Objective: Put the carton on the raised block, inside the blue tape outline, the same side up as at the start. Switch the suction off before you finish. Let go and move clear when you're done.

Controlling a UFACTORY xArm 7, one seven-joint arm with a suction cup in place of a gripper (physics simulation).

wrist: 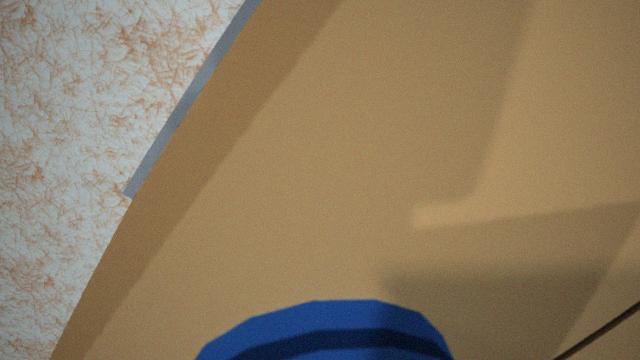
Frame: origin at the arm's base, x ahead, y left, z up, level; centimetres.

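Where they show: hand, tool point: [328, 326].
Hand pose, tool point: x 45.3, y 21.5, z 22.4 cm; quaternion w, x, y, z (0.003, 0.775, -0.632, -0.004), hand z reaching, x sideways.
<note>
Each offset is from my tool point to the centre of the thing.
The carton @[dx -1.3, dy -2.0, dz -5.9 cm] [320, 165] is tan and fills most of the wrist view, with its broad top face towards the camera and a dark seam line at the lower right. My suction cup [325, 322] is blue, shows in part at the bottom edge, and is against the carton's top, holding it. A narrow grey strip of the raised block @[dx -2.1, dy -3.1, dz -21.5 cm] [192, 90] shows along the carton's upper left edge; the carton hides the rest. The blue tape outline does not show. Whether the carton's underside touches the block is hidden.
A pale surface with orange-brown flecks [75, 125] lies to the left of the carton and the block. The grey strip ends in a corner at the left of the view. Soft shadows fall across the carton's right part.
</note>
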